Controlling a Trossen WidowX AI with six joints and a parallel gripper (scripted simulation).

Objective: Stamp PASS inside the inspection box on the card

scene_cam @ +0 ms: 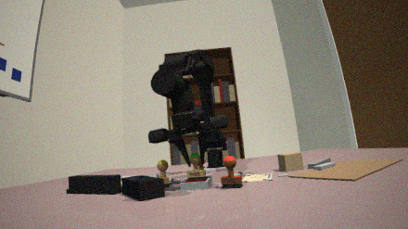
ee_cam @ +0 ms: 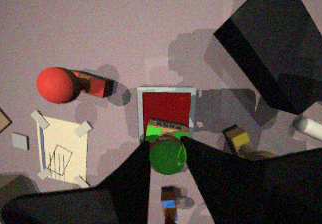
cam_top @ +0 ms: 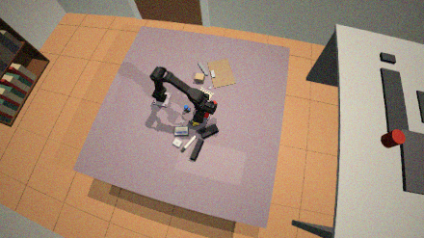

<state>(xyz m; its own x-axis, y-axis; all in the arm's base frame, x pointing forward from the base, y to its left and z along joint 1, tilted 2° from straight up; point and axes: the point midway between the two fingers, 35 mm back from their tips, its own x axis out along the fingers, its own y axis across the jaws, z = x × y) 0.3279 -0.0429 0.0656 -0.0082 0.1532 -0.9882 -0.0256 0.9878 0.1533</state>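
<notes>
Right now my gripper tip is 2 cm above the green-knobbed stamp. Round my gripper tip: red ink pad 4 cm below; red-knobbed stamp 8 cm to the left, 5 cm ahead, 3 cm below; yellow-knobbed stamp 9 cm to the right, 3 cm below, 3 cm behind.
</notes>
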